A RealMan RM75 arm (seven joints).
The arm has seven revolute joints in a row. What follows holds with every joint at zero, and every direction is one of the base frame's.
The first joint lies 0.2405 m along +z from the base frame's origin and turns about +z.
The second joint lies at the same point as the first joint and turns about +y.
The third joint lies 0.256 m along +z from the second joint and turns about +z.
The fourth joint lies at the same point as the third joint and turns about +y.
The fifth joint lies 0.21 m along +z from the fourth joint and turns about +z.
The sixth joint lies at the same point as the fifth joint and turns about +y.
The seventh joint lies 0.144 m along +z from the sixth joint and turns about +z.
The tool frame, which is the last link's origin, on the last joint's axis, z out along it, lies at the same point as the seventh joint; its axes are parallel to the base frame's.
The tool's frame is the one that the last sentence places.
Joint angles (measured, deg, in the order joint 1, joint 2, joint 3, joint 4, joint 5, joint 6, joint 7), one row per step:
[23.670, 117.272, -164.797, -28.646, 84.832, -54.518, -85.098]
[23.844, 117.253, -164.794, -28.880, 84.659, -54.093, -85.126]
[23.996, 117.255, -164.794, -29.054, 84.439, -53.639, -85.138]
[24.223, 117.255, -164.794, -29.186, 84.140, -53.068, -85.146]
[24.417, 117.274, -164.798, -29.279, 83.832, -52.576, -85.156]
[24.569, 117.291, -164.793, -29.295, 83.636, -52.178, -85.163]
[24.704, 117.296, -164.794, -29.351, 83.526, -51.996, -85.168]
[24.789, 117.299, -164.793, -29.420, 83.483, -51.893, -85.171]
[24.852, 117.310, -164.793, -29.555, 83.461, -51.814, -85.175]
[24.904, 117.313, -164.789, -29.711, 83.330, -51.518, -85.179]
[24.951, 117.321, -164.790, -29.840, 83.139, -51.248, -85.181]
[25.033, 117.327, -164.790, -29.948, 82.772, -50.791, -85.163]
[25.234, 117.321, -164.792, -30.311, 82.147, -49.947, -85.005]
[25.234, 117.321, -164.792, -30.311, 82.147, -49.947, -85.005]
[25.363, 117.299, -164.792, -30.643, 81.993, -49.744, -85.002]
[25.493, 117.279, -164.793, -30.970, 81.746, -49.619, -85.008]
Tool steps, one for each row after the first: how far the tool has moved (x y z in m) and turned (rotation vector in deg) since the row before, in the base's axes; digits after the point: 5 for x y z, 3 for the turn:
[-0.00150, 0.00047, -0.00148, -0.480, 0.030, 0.143]
[-0.00127, 0.00029, -0.00158, -0.519, -0.018, 0.127]
[-0.00142, 0.00059, -0.00176, -0.637, -0.112, 0.193]
[-0.00131, 0.00041, -0.00165, -0.575, -0.125, 0.204]
[-0.00068, 0.00038, -0.00112, -0.417, -0.135, 0.099]
[-0.00089, 0.00046, -0.00064, -0.215, -0.030, 0.141]
[-0.00069, 0.00029, -0.00043, -0.123, 0.024, 0.081]
[-0.00092, 0.00012, -0.00059, -0.118, 0.104, 0.071]
[-0.00076, -0.00013, -0.00110, -0.341, 0.026, 0.035]
[-0.00077, -0.00018, -0.00109, -0.344, -0.010, 0.090]
[-0.00085, -0.00021, -0.00156, -0.565, -0.124, 0.157]
[-0.00238, -0.00024, -0.00309, -1.063, 0.029, 0.287]
[0.00000, 0.00000, 0.00000, 0.000, 0.000, 0.000]
[-0.00202, 0.00018, -0.00120, -0.320, 0.179, 0.225]
[-0.00228, 0.00017, -0.00114, -0.297, 0.156, 0.349]

